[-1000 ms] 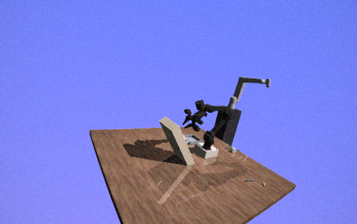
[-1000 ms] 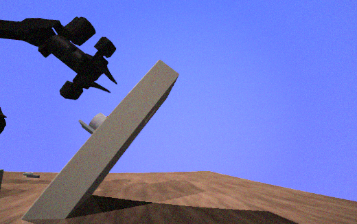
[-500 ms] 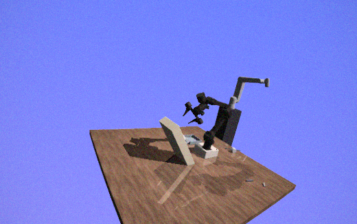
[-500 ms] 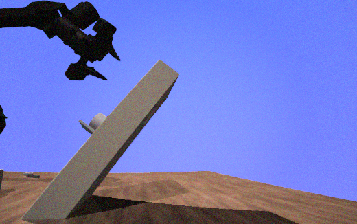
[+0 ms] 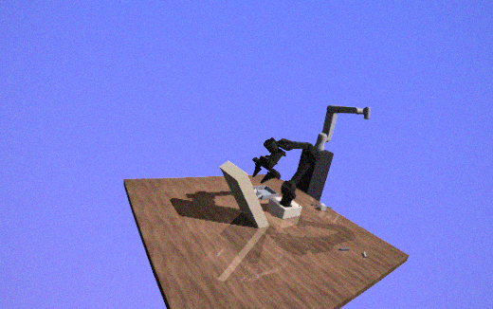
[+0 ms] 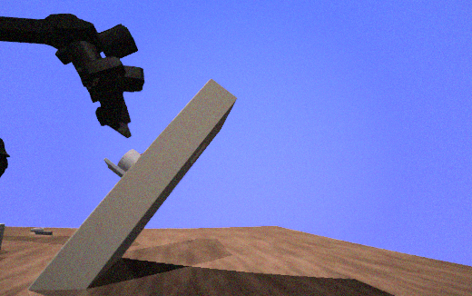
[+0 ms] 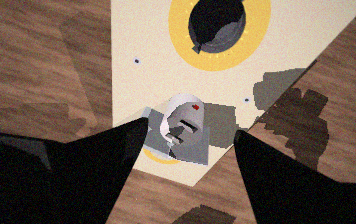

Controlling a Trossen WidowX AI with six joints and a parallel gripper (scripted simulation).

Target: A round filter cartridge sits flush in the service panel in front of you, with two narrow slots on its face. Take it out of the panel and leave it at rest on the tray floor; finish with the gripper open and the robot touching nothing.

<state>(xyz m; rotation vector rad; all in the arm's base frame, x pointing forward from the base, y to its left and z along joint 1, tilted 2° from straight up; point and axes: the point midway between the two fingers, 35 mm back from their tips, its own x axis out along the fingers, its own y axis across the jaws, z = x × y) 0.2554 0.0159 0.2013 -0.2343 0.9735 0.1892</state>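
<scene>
Right now my gripper tip is 1 cm short of the round filter cartridge and 6 cm above it. From my gripper tip the other things lie so: grey bracket: 10 cm below; beige service panel: 5 cm ahead, 1 cm to the left, 8 cm below; grey tray: 31 cm behind, 31 cm to the right, 24 cm below.
</scene>
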